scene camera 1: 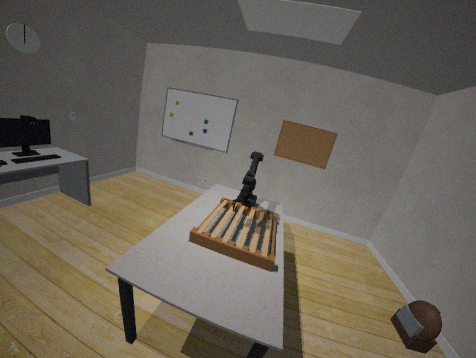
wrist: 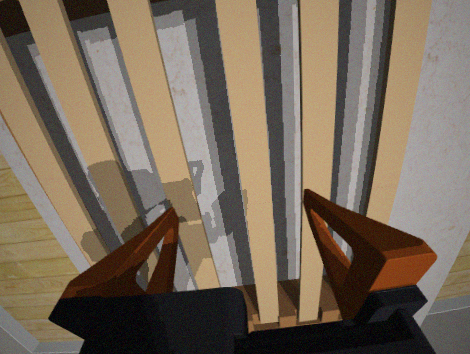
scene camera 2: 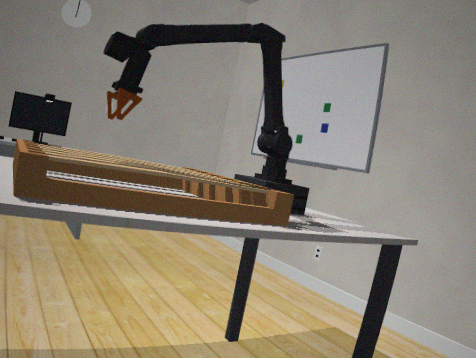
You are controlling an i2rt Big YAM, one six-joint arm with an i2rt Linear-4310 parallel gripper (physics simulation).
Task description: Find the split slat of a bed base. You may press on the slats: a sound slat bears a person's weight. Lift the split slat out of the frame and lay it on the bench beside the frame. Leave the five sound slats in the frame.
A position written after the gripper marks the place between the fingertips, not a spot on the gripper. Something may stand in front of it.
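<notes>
The gripper [scene camera 2: 114, 119] is visible in this scene, and the wrist view has the gripper [wrist: 238, 204] as well.
</notes>
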